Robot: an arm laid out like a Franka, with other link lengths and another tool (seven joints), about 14 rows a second.
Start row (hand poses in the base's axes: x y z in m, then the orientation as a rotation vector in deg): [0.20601 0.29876 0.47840 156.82 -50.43 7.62]
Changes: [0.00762 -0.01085 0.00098 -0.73 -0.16 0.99]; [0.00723 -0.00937 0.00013 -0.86 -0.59 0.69]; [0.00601 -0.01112 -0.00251 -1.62 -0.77 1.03]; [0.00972 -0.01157 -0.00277 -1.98 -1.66 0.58]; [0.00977 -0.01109 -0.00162 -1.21 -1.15 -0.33]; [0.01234 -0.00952 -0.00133 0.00 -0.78 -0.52]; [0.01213 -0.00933 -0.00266 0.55 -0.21 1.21]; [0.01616 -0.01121 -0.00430 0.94 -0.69 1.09]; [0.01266 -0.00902 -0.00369 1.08 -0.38 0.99]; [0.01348 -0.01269 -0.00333 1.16 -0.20 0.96]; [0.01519 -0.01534 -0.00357 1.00 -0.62 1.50]
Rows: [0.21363 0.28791 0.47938 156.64 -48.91 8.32]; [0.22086 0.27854 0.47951 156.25 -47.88 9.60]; [0.22687 0.26742 0.47700 155.31 -46.21 11.47]; [0.23659 0.25585 0.47423 153.89 -45.28 14.55]; [0.24636 0.24476 0.47261 152.69 -45.65 16.43]; [0.25870 0.23524 0.47128 152.49 -46.57 17.36]; [0.27083 0.22591 0.46862 153.59 -45.24 17.77]; [0.28699 0.21470 0.46432 155.01 -44.34 18.68]; [0.29965 0.20568 0.46063 156.50 -43.52 19.11]; [0.31313 0.19299 0.45730 158.04 -42.70 19.26]; [0.32832 0.17765 0.45373 159.68 -41.17 20.16]
